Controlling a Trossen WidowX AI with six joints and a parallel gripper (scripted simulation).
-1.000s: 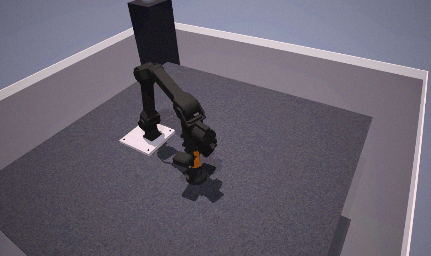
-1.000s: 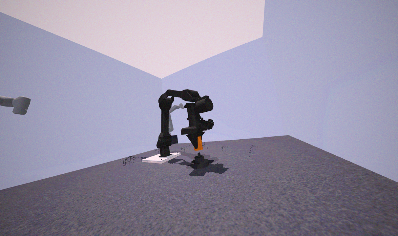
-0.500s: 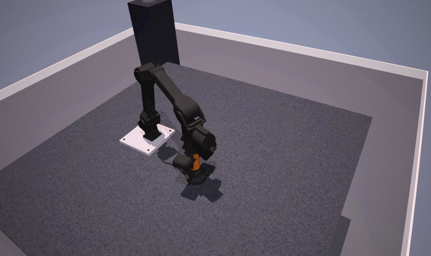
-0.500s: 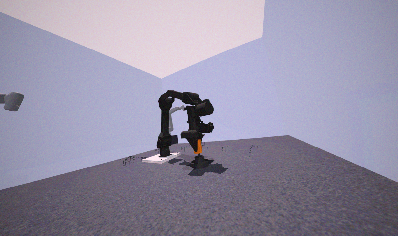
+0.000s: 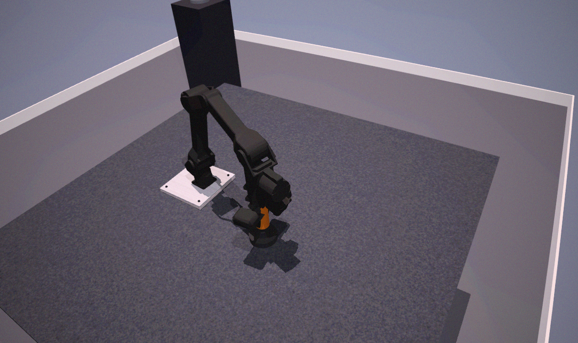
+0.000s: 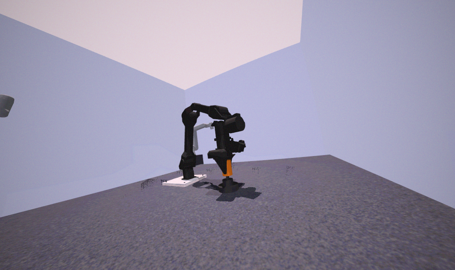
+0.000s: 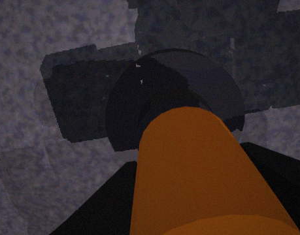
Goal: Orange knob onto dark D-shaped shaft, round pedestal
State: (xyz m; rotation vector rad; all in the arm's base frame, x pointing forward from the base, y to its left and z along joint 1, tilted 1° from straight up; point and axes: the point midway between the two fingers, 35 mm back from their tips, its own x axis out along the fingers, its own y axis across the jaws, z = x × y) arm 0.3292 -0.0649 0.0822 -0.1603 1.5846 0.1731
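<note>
The dark round pedestal is 4 cm below my gripper tip. From my gripper tip the other things lie so: orange knob 2 cm above.
</note>
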